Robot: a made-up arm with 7 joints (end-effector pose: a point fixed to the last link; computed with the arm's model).
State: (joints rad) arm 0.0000 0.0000 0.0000 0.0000 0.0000 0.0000 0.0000
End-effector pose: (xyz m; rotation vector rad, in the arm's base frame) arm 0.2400 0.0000 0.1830 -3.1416 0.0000 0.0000
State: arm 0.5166 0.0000 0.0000 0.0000 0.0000 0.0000 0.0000
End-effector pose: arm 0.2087 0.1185 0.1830 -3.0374 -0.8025 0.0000
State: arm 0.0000 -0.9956 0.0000 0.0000 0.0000 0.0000 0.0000
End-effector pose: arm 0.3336 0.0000 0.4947 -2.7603 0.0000 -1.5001
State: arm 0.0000 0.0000 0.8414 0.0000 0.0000 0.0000 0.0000
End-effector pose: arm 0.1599 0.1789 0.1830 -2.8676 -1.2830 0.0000
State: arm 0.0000 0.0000 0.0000 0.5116 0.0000 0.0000 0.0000
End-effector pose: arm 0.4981 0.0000 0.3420 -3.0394 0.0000 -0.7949
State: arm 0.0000 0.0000 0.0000 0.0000 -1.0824 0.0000 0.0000
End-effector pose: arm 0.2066 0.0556 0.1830 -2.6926 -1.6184 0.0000
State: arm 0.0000 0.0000 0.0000 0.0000 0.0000 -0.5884 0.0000
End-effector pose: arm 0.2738 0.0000 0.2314 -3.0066 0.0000 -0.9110
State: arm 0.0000 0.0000 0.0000 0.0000 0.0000 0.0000 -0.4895
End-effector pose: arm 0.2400 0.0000 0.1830 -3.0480 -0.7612 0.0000
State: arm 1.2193 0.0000 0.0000 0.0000 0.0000 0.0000 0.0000
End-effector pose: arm 0.0826 0.2253 0.1830 -2.5756 -1.7988 0.0000
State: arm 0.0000 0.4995 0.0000 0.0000 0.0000 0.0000 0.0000
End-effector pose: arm 0.0948 0.0000 0.0976 -3.0441 0.0000 0.7765
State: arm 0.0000 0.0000 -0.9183 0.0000 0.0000 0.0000 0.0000
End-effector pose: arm 0.1457 -0.1907 0.1830 -2.8162 1.3923 0.0000
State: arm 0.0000 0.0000 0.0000 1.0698 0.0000 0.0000 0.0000
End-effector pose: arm 0.6516 0.0000 0.6343 -2.7028 0.0000 -1.6014
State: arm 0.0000 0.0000 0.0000 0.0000 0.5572 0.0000 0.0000
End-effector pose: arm 0.2305 -0.0333 0.1830 -3.0205 0.8640 0.0000
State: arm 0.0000 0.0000 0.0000 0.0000 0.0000 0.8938 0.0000
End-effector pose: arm 0.1541 0.0000 0.1638 -2.8331 0.0000 1.3577
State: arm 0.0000 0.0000 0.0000 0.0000 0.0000 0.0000 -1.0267
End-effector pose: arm 0.2400 0.0000 0.1830 -2.7366 -1.5428 0.0000
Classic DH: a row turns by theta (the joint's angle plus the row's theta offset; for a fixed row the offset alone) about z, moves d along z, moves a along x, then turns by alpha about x. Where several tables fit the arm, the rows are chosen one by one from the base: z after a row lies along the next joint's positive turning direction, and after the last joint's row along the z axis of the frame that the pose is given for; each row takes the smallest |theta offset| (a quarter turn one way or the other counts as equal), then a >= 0, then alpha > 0; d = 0 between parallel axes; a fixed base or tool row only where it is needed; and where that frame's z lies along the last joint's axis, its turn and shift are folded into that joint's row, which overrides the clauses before.
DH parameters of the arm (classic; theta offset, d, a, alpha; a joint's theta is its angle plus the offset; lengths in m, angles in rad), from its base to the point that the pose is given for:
joint 1: 0 0.425 0 -1.5708
joint 2: 0 0 0 1.5708
joint 3: 0 0.331 0.065 1.5708
joint 4: 0 0 0.112 1.5708
joint 5: 0 0.493 0 1.5708
joint 6: 0 0 0.063 -1.5708
joint 7: 0 0.08 0 0

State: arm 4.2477 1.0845 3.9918 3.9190 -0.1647 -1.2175 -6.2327
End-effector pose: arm 0.0013 -0.6559 0.4176 1.8817 1.7320 0.3187
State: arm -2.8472 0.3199 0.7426 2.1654 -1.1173 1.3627 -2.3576
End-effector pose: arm -0.4977 -0.4530 0.9822 -2.5760 -0.1028 1.4431
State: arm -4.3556 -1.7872 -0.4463 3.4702 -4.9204 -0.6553 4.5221
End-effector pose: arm 0.2367 -0.6667 0.0167 0.2526 2.4396 -0.4804
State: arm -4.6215 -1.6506 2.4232 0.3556 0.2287 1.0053 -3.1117
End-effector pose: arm -0.2393 0.1932 0.1771 -1.2315 0.0169 -0.8808
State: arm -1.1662 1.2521 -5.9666 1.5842 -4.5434 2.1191 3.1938
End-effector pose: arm 0.4870 -0.4472 0.0879 -0.9082 -0.4693 -2.7793
